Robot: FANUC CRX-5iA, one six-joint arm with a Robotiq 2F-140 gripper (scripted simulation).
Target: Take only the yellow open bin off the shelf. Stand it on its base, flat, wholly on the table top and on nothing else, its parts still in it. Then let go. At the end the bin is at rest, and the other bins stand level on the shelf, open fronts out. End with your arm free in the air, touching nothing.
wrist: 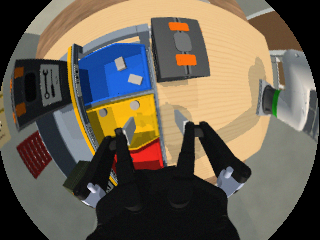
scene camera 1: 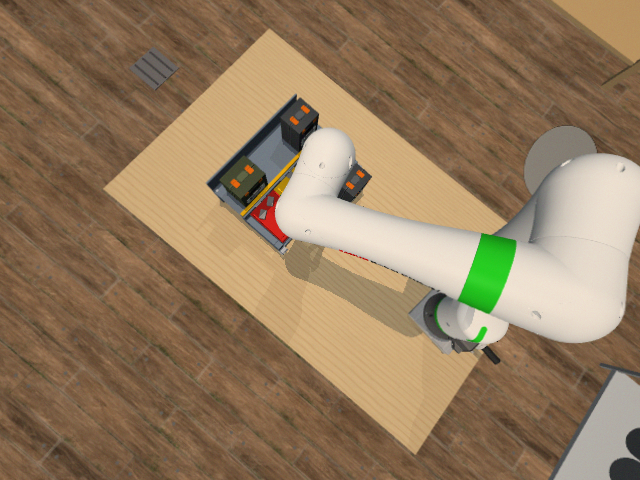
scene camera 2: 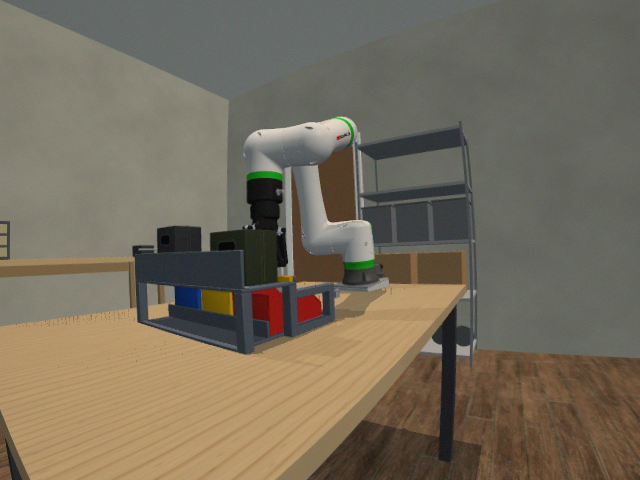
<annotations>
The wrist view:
my gripper: 154, 119
yellow open bin: 117, 116
red bin: 148, 159
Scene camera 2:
my gripper: 267, 293
red bin: 266, 307
</annotations>
